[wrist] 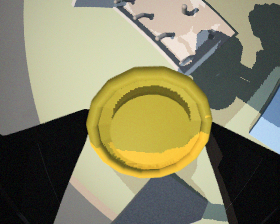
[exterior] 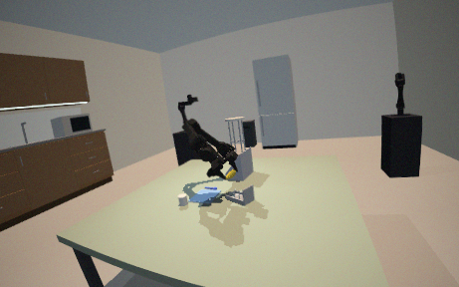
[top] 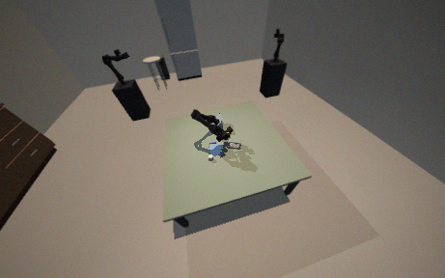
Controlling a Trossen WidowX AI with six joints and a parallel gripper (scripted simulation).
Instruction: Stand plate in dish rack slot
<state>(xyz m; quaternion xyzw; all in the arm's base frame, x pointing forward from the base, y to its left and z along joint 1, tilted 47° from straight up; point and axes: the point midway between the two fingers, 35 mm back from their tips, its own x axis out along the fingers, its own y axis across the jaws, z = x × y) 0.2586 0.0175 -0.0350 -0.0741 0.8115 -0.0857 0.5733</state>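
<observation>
Right now the grey dish rack is 8 cm below my gripper tip, 6 cm ahead of it and 5 cm to the left of it. The rest, counted from my gripper tip: white cup: 23 cm to the right, 16 cm ahead, 8 cm below.
</observation>
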